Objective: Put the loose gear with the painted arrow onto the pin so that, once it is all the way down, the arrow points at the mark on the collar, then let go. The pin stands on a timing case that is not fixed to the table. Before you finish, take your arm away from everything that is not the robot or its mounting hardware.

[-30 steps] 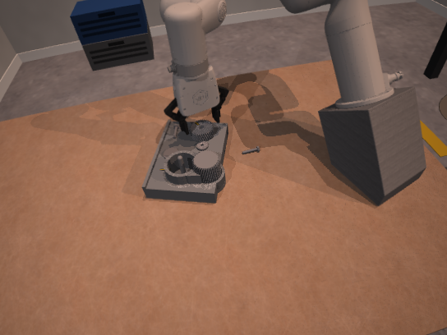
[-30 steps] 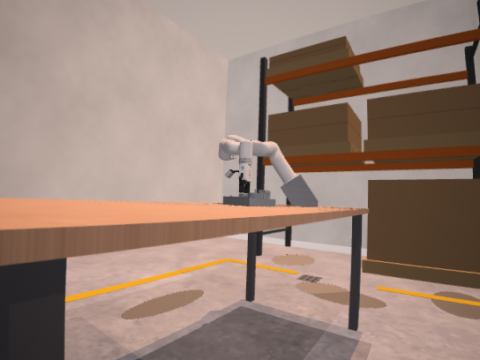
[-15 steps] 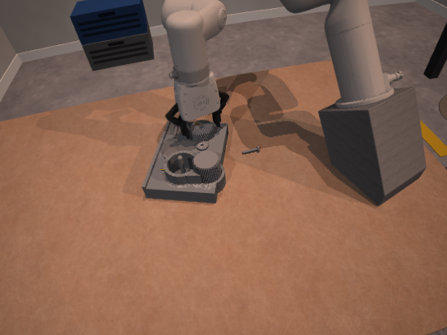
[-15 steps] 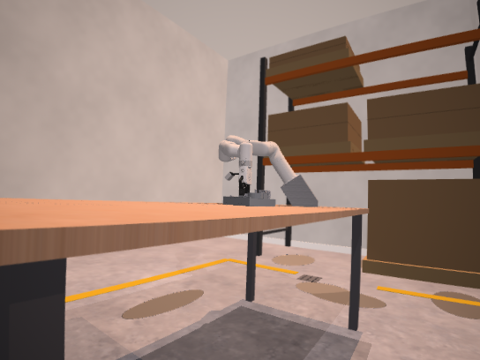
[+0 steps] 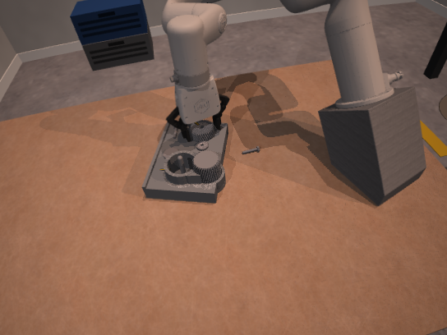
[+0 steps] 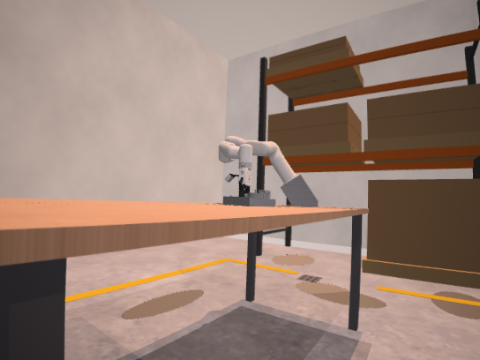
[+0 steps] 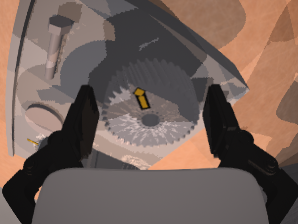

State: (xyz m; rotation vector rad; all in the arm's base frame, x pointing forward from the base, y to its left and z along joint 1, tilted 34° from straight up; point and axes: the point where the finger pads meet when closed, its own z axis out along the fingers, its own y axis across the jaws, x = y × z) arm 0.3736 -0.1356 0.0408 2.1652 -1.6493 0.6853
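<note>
Now: the gear right at my hand. The rest, counted from my hand: bolt (12 cm behind, 7 cm to the left, 5 cm below).
</note>
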